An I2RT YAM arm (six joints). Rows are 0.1 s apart.
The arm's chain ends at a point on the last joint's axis. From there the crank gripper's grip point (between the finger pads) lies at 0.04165 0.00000 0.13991 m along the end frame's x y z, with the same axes.
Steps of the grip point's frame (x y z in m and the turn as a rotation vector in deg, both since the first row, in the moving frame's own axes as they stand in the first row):
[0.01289, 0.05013, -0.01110, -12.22, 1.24, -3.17]
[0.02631, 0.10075, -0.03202, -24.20, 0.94, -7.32]
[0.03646, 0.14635, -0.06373, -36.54, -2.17, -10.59]
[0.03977, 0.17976, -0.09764, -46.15, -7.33, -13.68]
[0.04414, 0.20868, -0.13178, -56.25, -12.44, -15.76]
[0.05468, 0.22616, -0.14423, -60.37, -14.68, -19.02]
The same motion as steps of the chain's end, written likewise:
[0.00914, 0.02300, -0.00725, -12.22, 1.24, -3.17]
[0.02071, 0.04899, -0.02017, -24.20, 0.94, -7.32]
[0.03414, 0.06974, -0.04004, -36.54, -2.17, -10.59]
[0.04437, 0.08491, -0.06232, -46.15, -7.33, -13.68]
[0.05440, 0.09651, -0.07986, -56.25, -12.44, -15.76]
[0.06465, 0.10903, -0.08548, -60.37, -14.68, -19.02]

